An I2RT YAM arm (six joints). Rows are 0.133 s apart.
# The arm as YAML. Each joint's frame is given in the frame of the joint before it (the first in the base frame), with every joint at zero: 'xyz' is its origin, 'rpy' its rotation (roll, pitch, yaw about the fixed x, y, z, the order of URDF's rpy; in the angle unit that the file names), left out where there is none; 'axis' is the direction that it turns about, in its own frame. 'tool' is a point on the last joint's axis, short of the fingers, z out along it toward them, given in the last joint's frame.
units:
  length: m
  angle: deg
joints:
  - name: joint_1
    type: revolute
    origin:
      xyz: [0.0, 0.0, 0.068]
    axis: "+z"
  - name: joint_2
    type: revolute
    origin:
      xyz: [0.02, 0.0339, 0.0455]
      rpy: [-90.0, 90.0, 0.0]
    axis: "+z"
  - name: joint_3
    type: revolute
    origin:
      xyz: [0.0, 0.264, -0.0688]
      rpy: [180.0, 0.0, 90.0]
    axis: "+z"
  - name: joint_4
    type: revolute
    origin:
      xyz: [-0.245, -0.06, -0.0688]
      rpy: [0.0, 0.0, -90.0]
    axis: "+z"
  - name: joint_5
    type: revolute
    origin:
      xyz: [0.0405, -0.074, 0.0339]
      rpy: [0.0, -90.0, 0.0]
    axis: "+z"
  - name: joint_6
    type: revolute
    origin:
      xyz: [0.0, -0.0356, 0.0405]
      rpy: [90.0, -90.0, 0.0]
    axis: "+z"
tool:
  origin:
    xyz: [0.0, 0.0, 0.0]
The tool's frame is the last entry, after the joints.
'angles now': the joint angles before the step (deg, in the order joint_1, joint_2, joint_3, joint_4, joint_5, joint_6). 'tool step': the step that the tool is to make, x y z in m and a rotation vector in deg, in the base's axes. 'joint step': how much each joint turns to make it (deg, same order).
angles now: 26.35 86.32 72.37 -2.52 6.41 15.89
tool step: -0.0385 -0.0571 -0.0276 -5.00 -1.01 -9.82
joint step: -5.86 -12.39 -16.28 3.40 5.23 -3.68
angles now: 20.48 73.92 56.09 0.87 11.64 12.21
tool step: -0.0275 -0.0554 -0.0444 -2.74 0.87 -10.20
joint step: -9.06 -8.31 -14.99 5.53 1.81 -1.99
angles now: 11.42 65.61 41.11 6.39 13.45 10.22
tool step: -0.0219 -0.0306 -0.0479 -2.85 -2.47 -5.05
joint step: -6.27 -3.19 -14.23 13.88 -0.25 -3.48
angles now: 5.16 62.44 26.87 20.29 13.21 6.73
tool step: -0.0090 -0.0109 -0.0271 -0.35 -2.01 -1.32
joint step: -2.72 1.53 -7.14 10.83 -1.24 -0.83
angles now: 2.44 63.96 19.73 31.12 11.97 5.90
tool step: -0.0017 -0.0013 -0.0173 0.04 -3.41 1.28
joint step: -0.59 4.59 -4.37 12.46 -1.82 -0.46
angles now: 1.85 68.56 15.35 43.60 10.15 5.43
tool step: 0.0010 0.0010 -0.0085 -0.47 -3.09 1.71
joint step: -0.01 4.56 -2.07 9.83 -1.62 -0.81
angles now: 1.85 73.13 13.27 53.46 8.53 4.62
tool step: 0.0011 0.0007 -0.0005 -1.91 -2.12 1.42
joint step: -0.03 1.95 -0.53 4.84 -1.26 -2.12
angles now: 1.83 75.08 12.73 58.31 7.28 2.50
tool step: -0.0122 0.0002 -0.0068 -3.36 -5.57 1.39
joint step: -0.07 3.57 -4.58 14.02 -1.39 -3.58
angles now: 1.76 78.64 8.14 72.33 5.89 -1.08
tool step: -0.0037 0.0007 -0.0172 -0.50 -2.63 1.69
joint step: -0.08 11.43 -2.73 16.82 -1.80 -0.48
